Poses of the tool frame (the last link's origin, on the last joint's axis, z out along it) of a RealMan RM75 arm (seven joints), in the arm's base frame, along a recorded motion.
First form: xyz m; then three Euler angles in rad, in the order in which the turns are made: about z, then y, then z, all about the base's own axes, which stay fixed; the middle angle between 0 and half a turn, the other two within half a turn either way.
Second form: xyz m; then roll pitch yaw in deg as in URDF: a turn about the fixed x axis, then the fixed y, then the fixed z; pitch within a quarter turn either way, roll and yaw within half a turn. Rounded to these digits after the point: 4 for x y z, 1 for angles.
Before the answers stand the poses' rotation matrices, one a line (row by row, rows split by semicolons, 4 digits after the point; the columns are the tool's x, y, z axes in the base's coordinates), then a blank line. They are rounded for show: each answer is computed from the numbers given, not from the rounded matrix.
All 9 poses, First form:
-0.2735, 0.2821, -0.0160, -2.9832, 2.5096, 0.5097
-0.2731, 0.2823, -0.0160, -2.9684, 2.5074, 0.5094
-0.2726, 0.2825, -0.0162, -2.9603, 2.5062, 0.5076
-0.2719, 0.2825, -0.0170, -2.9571, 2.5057, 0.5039
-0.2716, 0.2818, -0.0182, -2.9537, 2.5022, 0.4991
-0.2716, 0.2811, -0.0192, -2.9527, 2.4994, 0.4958
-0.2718, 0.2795, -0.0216, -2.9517, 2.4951, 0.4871
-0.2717, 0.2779, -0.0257, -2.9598, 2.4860, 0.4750
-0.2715, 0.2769, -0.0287, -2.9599, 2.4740, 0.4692
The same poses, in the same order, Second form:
0.7724 0.3707 0.5157; 0.2511 -0.9241 0.2882; 0.5834 -0.0932 -0.8069
0.7768 0.3592 0.5173; 0.2365 -0.9277 0.2889; 0.5837 -0.1021 -0.8056
0.7795 0.3513 0.5187; 0.2272 -0.9301 0.2885; 0.5838 -0.1070 -0.8048
0.7812 0.3454 0.5201; 0.2212 -0.9321 0.2868; 0.5838 -0.1089 -0.8045
0.7816 0.3386 0.5239; 0.2133 -0.9343 0.2856; 0.5862 -0.1115 -0.8025
0.7812 0.3350 0.5268; 0.2090 -0.9355 0.2849; 0.5883 -0.1125 -0.8008
0.7810 0.3265 0.5323; 0.2001 -0.9383 0.2820; 0.5916 -0.1137 -0.7982
0.7760 0.3224 0.5421; 0.1958 -0.9402 0.2788; 0.5996 -0.1102 -0.7927
0.7706 0.3182 0.5522; 0.1881 -0.9414 0.2799; 0.6089 -0.1119 -0.7853

-0.2735, 0.2821, -0.0160, -173.4, -35.7, 18.0
-0.2731, 0.2823, -0.0160, -172.8, -35.7, 16.9
-0.2726, 0.2825, -0.0162, -172.4, -35.7, 16.3
-0.2719, 0.2825, -0.0170, -172.3, -35.7, 15.8
-0.2716, 0.2818, -0.0182, -172.1, -35.9, 15.3
-0.2716, 0.2811, -0.0192, -172.0, -36.0, 15.0
-0.2718, 0.2795, -0.0216, -171.9, -36.3, 14.4
-0.2717, 0.2779, -0.0257, -172.1, -36.8, 14.2
-0.2715, 0.2769, -0.0287, -171.9, -37.5, 13.7

